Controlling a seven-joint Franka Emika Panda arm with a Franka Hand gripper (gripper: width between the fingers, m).
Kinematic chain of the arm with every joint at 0, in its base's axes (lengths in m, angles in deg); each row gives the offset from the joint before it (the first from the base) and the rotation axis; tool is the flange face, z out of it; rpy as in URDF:
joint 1: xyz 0 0 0.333 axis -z
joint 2: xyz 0 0 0 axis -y
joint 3: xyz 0 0 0.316 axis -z
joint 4: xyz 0.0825 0 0 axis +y
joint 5: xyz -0.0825 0 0.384 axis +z
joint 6: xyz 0 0 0 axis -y
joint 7: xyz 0.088 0 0 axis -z
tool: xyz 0 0 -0.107 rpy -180 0 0
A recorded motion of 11 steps. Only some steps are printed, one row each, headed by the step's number.
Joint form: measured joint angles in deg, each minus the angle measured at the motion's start. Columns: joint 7, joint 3, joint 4, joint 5, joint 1, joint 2, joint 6.
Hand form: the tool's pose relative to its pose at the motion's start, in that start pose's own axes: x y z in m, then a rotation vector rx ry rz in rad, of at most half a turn. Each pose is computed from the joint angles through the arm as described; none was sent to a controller.
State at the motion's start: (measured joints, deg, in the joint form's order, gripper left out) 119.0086 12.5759 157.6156 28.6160 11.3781 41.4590 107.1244
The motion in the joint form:
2: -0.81 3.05 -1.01 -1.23 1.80 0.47 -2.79
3: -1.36 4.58 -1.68 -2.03 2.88 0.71 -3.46
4: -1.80 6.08 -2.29 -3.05 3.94 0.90 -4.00
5: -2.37 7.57 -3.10 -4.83 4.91 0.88 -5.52
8: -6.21 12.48 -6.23 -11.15 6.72 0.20 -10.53
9: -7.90 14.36 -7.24 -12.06 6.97 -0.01 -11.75
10: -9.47 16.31 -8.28 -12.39 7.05 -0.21 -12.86
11: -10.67 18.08 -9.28 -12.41 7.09 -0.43 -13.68
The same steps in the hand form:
2: 0.0150 -0.0081 -0.0190 -0.0157 -0.0293 0.0231
3: 0.0229 -0.0135 -0.0312 -0.0070 -0.0504 0.0327
4: 0.0317 -0.0189 -0.0427 0.0043 -0.0673 0.0440
5: 0.0420 -0.0233 -0.0529 0.0063 -0.0636 0.0500
8: 0.0743 -0.0358 -0.0823 0.0066 -0.0293 0.0271
9: 0.0840 -0.0395 -0.0918 0.0023 -0.0402 0.0145
10: 0.0927 -0.0428 -0.1012 -0.0040 -0.0613 0.0034
11: 0.1003 -0.0459 -0.1101 -0.0073 -0.0859 -0.0024

